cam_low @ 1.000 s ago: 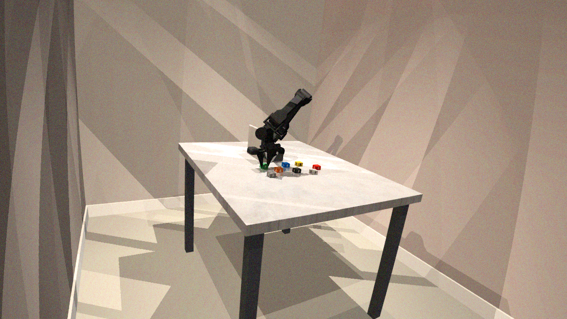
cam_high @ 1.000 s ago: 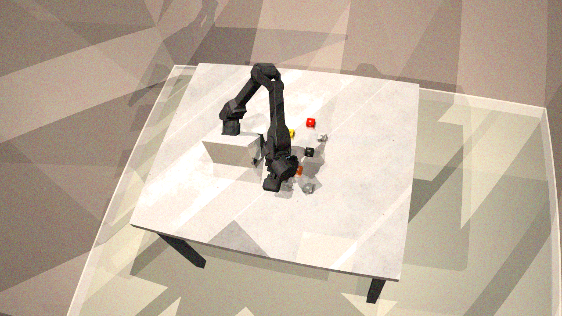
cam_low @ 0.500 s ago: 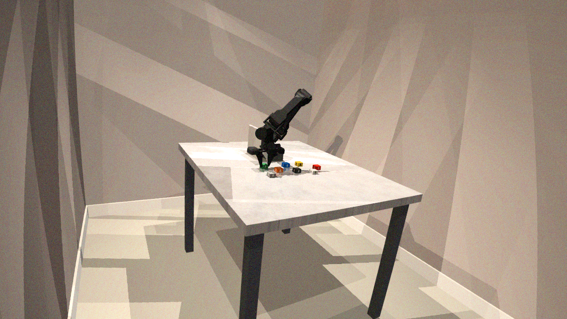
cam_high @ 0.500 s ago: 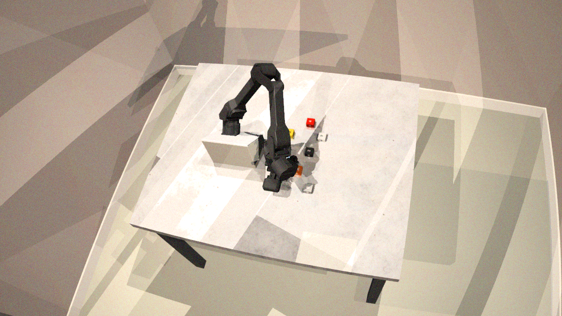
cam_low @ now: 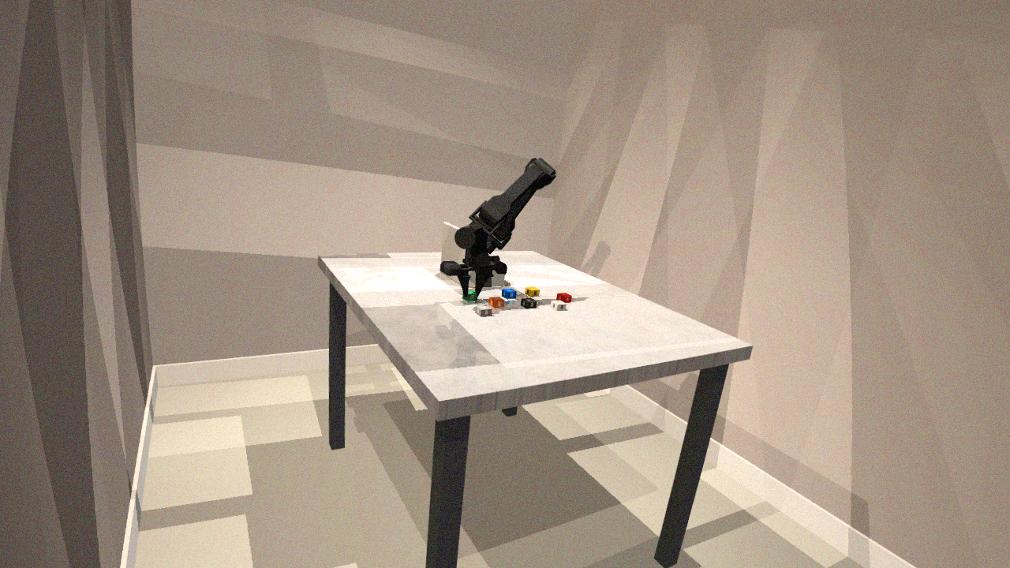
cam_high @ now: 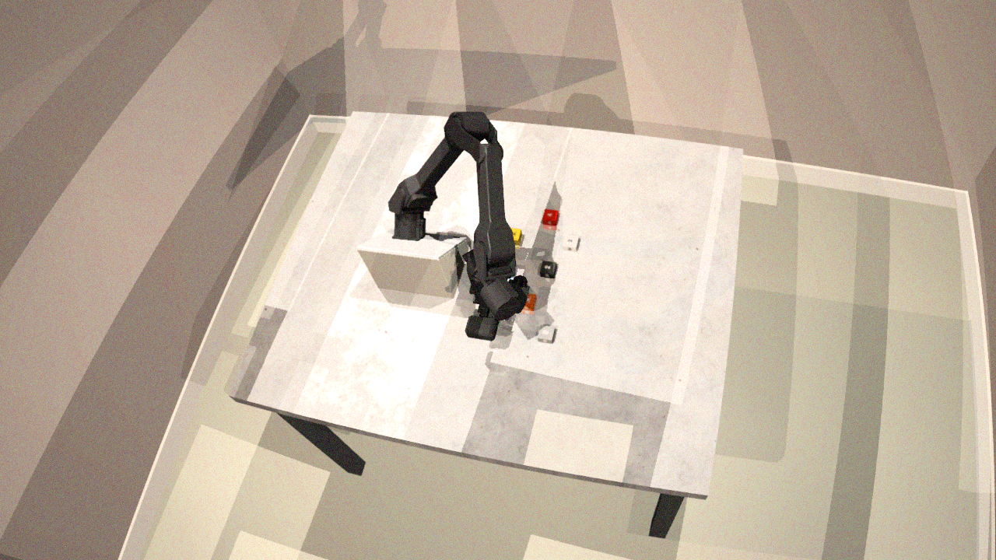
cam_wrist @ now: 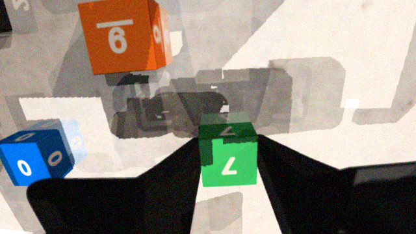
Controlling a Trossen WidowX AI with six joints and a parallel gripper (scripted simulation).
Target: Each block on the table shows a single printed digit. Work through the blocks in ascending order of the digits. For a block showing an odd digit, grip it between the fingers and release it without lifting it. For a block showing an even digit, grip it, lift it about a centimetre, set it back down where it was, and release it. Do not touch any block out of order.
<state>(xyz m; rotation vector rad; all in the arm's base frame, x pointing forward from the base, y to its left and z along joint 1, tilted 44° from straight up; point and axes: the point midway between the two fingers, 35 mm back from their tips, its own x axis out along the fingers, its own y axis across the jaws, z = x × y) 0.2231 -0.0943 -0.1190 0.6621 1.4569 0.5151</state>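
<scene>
Right now my gripper tip is 1 cm past the green 7 block. The rest, counted from my gripper tip: blue 0 block (13 cm to the left); then grey 8 block (12 cm ahead, 3 cm to the right); then orange block (7 cm ahead, 4 cm to the left).
</scene>
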